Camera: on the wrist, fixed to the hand. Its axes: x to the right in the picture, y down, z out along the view.
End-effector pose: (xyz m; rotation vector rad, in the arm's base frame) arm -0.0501 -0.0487 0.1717 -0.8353 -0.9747 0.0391
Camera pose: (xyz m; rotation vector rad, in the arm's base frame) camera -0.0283 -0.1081 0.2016 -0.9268 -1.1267 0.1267
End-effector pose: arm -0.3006 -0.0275 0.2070 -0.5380 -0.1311 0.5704
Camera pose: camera -0.2540 -0.0787 0.1969 -0.5539 -0.3061 0.6638
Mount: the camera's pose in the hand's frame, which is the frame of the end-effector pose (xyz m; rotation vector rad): 0.0114 -0.0534 -0.0438 -0.0645 -0.1776 0.0495
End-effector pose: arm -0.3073 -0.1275 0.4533 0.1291 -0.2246 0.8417
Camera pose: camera -0.2535 -0.1457 0.4124 0.1384 -0.4228 0.8719
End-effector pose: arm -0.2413 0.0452 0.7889 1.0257 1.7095 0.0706
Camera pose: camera -0.3086 0.0379 0.7709 0.9965 1.5120 0.0642
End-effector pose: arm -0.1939 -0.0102 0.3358 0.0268 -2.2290 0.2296
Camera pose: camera -0.1616 -0.0543 0.3795 -0.0446 -2.4148 0.1883
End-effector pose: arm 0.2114 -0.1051 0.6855 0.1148 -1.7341 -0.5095
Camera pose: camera 0.2399 -0.1689 0.6809 -0.0200 -1.8865 -0.5521
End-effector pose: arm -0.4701 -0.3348 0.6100 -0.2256 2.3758 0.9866
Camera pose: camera -0.4795 -0.4029 0.5968 -0.0990 2.2002 1.0618
